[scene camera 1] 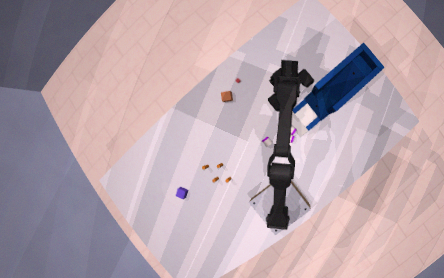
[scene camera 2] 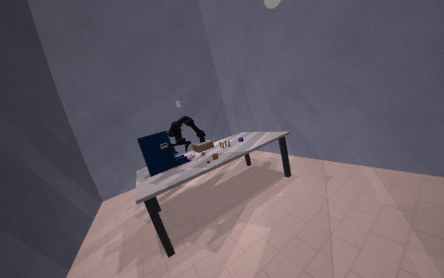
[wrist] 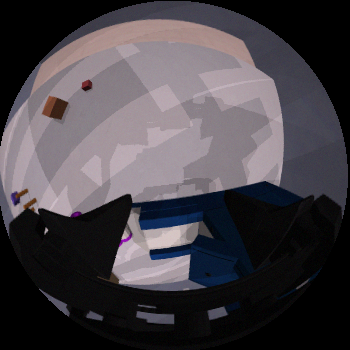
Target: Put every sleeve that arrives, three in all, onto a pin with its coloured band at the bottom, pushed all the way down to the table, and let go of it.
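Observation:
Pale sleeves with magenta bands lie on the table between the arm and the blue chute: one sleeve (scene camera 1: 267, 141) left of the arm, and magenta bands (scene camera 1: 293, 133) right of it, partly hidden by the arm. A magenta band (wrist: 126, 239) also shows beside the left finger in the wrist view. Several upright orange pins (scene camera 1: 220, 165) (scene camera 2: 225, 144) (wrist: 30, 203) stand left of the arm's base; no sleeve shows on them. My gripper (scene camera 1: 291, 90) (wrist: 178, 197) is open and empty, raised beside the chute's near end. The chute's mouth shows between the fingers in the wrist view.
The blue chute (scene camera 1: 337, 66) (scene camera 2: 157, 154) (wrist: 170, 220) has a tall panel and a pale sloped mouth. An orange-brown block (scene camera 1: 227, 96) (scene camera 2: 215, 156) (wrist: 54, 107), a small red cube (scene camera 1: 238, 80) (wrist: 87, 85) and a purple cube (scene camera 1: 182, 193) (scene camera 2: 241, 139) sit on the table. Brown walls (scene camera 1: 301, 194) flank the arm's base.

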